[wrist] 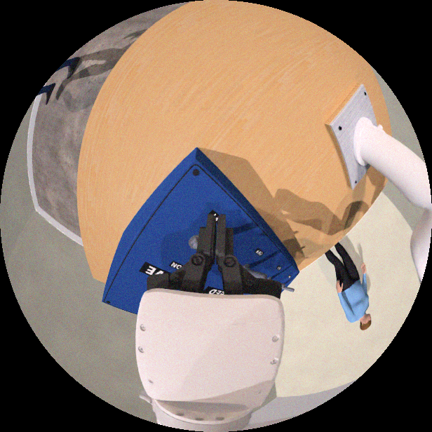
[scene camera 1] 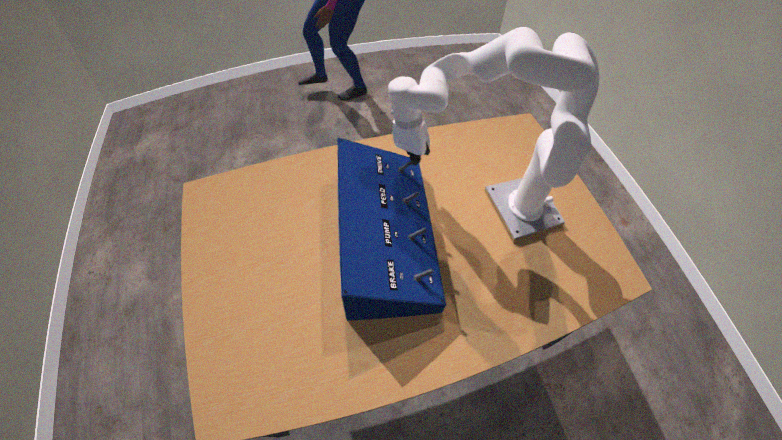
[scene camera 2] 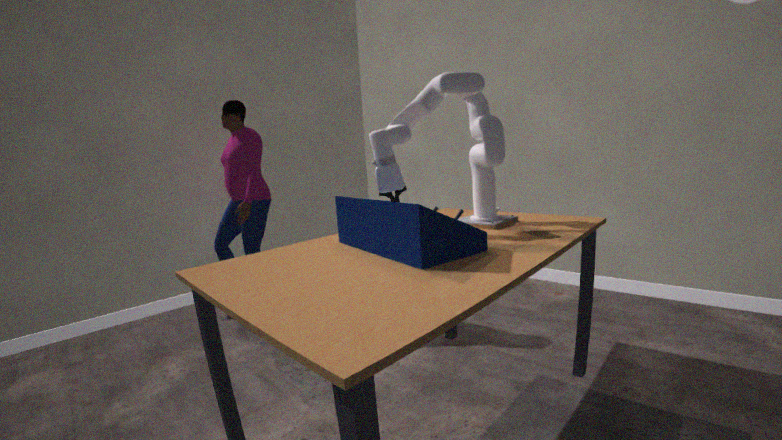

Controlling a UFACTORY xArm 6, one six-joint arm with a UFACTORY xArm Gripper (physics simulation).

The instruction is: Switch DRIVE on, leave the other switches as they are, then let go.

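Seen in the pictures: gripper, fingertip midpoint: (scene camera 1: 416, 161); arm's base at its link origin: (scene camera 1: 525, 205) (scene camera 2: 485, 218).
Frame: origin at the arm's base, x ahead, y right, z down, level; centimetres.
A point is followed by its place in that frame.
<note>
The sloped blue switch box (scene camera 1: 360, 229) {x 55.5, y -4.5, z -13.0 cm} (scene camera 2: 377, 229) {x 60.3, y -0.8, z -6.3 cm} (wrist: 160, 225) stands on the table. In scene view 1 the DRIVE lever (scene camera 1: 405, 166) {x 37.2, y 16.8, z -8.9 cm} leans right, toward the OFF-side mark, like the FEED lever (scene camera 1: 411, 199) {x 39.0, y 4.8, z -8.9 cm}, the PUMP lever (scene camera 1: 417, 235) {x 41.0, y -7.1, z -8.8 cm} and the BRAKE lever (scene camera 1: 423, 275) {x 43.1, y -18.7, z -9.0 cm}. My gripper (scene camera 1: 412, 161) {x 33.3, y 18.4, z -8.4 cm} (scene camera 2: 394, 200) {x 33.3, y 18.4, z -8.4 cm} (wrist: 216, 222) is shut with nothing between its fingers. Its tips are low over the box, close to the upper end of the DRIVE lever; whether they touch is unclear. In the wrist view the fingers hide most of that lever, and the box hides the fingertips in scene view 2.
The wooden table (scene camera 1: 251, 262) {x 87.9, y 1.4, z 2.1 cm} (scene camera 2: 328, 306) {x 94.5, y -23.4, z 2.1 cm} (wrist: 240, 75) carries the box and my arm's base plate (scene camera 1: 505, 210) {x 8.0, y -0.1, z 0.0 cm} (wrist: 345, 135). A person in a pink top (scene camera 2: 243, 164) stands beyond the table. Another person in a blue top (wrist: 354, 302) shows in the wrist view.
</note>
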